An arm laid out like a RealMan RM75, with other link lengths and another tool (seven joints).
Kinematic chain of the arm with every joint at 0, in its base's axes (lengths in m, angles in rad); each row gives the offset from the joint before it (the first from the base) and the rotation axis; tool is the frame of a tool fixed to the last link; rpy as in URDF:
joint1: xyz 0 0 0.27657 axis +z
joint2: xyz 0 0 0 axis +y
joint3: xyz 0 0 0.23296 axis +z
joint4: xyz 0 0 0 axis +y
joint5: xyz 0 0 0.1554 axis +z
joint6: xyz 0 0 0 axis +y
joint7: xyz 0 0 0.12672 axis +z
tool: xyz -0.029 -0.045 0.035 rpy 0 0.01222 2.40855
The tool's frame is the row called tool.
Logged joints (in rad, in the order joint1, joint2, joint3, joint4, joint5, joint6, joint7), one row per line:
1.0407 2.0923 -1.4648 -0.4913 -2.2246 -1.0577 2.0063
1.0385 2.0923 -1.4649 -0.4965 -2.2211 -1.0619 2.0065
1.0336 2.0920 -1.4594 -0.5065 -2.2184 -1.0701 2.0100
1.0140 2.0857 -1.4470 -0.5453 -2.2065 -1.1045 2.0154
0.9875 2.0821 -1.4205 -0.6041 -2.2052 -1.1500 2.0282
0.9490 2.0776 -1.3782 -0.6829 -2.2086 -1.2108 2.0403
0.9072 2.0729 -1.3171 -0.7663 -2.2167 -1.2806 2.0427
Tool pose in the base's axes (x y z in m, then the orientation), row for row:
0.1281 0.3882 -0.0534 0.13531 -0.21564 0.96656 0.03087
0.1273 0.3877 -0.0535 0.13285 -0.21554 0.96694 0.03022
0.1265 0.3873 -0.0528 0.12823 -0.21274 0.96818 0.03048
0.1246 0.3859 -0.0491 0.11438 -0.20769 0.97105 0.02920
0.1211 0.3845 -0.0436 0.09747 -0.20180 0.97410 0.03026
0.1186 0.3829 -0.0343 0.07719 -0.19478 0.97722 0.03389
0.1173 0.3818 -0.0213 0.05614 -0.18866 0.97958 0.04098
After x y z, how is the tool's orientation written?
As a quaternion, w x y z.
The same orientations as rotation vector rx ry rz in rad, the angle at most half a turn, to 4 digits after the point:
-0.6247 2.7999 0.0894
-0.6252 2.8049 0.0877
-0.6187 2.8159 0.0886
-0.6089 2.8467 0.0856
-0.5974 2.8837 0.0896
-0.5836 2.9277 0.1015
-0.5724 2.9721 0.1243

